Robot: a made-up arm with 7 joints. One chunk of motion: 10 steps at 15 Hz.
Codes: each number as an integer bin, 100 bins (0 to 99) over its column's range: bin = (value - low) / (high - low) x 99, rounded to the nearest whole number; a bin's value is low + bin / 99 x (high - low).
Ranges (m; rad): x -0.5..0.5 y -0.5..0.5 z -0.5..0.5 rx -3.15..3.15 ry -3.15..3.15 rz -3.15..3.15
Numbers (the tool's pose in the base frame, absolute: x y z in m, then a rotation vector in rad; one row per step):
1: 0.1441 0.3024 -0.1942 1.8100 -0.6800 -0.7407
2: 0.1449 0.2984 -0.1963 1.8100 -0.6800 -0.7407
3: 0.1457 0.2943 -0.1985 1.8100 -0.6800 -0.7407
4: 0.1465 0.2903 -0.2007 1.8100 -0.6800 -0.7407
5: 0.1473 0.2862 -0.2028 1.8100 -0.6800 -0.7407
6: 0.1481 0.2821 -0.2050 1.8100 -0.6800 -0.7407
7: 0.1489 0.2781 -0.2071 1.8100 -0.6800 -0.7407
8: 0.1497 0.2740 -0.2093 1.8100 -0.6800 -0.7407
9: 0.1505 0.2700 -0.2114 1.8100 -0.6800 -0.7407
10: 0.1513 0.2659 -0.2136 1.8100 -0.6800 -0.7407
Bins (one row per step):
1: 64 79 30 78 39 38
2: 64 79 30 78 39 38
3: 64 79 30 78 39 38
4: 64 78 30 78 39 38
5: 64 78 29 78 39 38
6: 64 77 29 78 39 38
7: 64 77 29 78 39 38
8: 64 77 29 78 39 38
9: 64 76 29 78 39 38
10: 64 76 28 78 39 38

